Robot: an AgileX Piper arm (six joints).
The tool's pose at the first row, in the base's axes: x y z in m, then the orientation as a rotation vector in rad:
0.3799 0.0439 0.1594 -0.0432 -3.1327 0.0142
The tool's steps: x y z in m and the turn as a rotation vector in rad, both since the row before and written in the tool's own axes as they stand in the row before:
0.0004 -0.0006 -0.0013 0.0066 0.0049 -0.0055
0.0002 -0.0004 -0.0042 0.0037 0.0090 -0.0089
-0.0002 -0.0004 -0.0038 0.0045 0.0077 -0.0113
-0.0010 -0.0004 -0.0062 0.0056 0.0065 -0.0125
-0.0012 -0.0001 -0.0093 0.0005 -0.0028 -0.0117
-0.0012 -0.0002 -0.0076 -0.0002 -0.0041 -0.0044
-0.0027 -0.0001 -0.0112 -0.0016 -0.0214 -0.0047
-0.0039 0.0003 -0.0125 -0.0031 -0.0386 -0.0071
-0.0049 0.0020 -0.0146 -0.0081 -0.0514 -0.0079
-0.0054 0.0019 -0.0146 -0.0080 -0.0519 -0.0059
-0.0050 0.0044 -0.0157 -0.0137 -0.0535 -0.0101
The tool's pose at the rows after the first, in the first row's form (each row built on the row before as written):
0.3795 0.0433 0.1607 -0.0345 -3.1277 0.0244
0.3793 0.0430 0.1649 -0.0206 -3.1187 0.0298
0.3796 0.0427 0.1687 -0.0030 -3.1109 0.0364
0.3808 0.0424 0.1749 0.0164 -3.1041 0.0447
0.3823 0.0426 0.1841 0.0347 -3.1066 0.0452
0.3838 0.0427 0.1917 0.0417 -3.1106 0.0448
0.3868 0.0430 0.2028 0.0498 -3.1318 0.0420
0.3908 0.0438 0.2152 -0.0613 3.1114 -0.0359
0.3952 0.0463 0.2299 -0.0735 3.0601 -0.0215
0.3993 0.0486 0.2449 -0.0823 3.0083 -0.0076
0.4019 0.0533 0.2611 -0.0975 2.9547 0.0140

